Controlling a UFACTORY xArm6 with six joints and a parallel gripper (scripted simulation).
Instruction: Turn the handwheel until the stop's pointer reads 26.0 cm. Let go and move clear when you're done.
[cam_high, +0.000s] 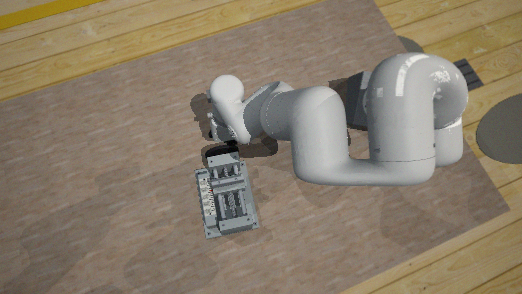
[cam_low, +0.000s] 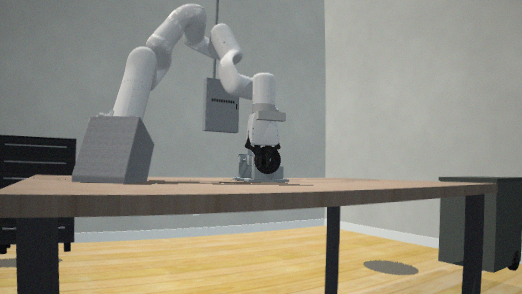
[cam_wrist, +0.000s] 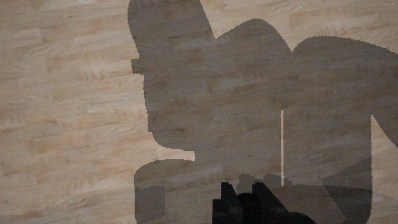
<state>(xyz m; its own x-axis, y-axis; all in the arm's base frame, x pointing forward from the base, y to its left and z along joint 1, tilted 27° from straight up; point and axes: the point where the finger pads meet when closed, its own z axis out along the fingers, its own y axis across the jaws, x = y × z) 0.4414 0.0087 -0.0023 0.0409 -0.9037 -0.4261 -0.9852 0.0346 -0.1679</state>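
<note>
Now: hand 10 mm short of the handwheel and 20 mm to the right of it. Round my hand: stop carriage (40 mm ahead, 140 mm to the left, 20 mm above).
</note>
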